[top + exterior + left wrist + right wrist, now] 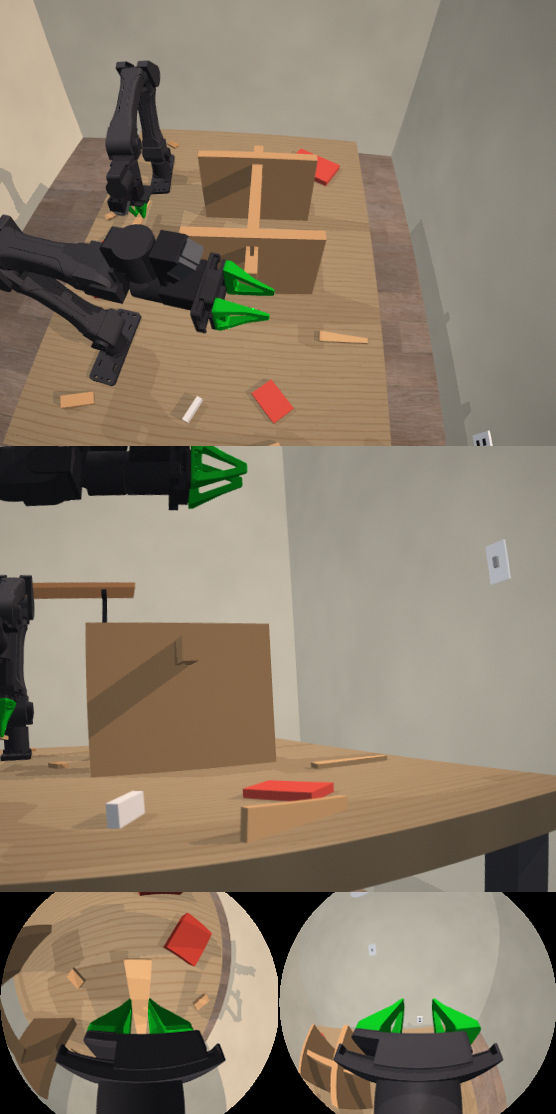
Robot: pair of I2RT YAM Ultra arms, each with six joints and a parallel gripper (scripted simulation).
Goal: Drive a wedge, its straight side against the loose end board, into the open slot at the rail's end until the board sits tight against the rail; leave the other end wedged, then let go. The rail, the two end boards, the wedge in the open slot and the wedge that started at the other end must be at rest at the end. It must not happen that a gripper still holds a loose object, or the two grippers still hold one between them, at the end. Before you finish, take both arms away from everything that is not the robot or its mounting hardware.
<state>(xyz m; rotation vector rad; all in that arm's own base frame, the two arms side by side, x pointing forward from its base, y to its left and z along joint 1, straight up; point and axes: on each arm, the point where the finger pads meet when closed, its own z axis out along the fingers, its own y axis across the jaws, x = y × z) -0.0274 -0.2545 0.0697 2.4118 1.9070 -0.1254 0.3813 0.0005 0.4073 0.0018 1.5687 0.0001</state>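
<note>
Now: the light wooden rail 350 mm ahead of my left hand, 70 mm to the right of it and 130 mm above it. Round my left hand: white block (220 mm ahead, 530 mm to the right, 60 mm below).
</note>
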